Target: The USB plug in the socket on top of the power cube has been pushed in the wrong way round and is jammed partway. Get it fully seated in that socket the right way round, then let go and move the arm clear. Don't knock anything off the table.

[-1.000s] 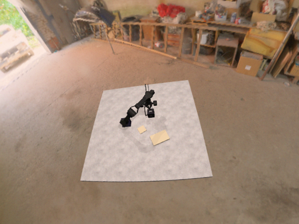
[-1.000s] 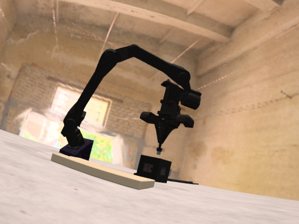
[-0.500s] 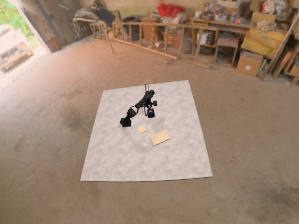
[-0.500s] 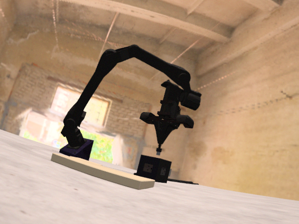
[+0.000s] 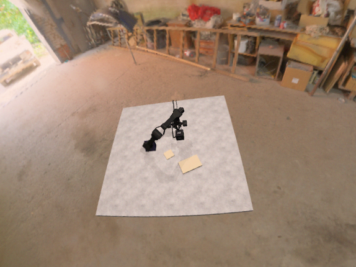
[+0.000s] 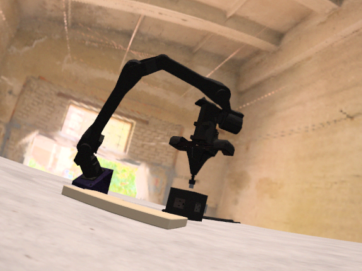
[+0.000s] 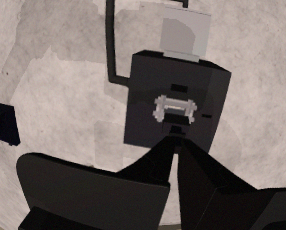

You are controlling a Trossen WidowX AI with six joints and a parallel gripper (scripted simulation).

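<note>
My gripper tip is now 20 mm above the usb plug. Round my gripper tip: tan board: 50 mm ahead, 320 mm to the right, 120 mm below; then small tan tile: 130 mm behind, 180 mm to the right, 120 mm below.
</note>
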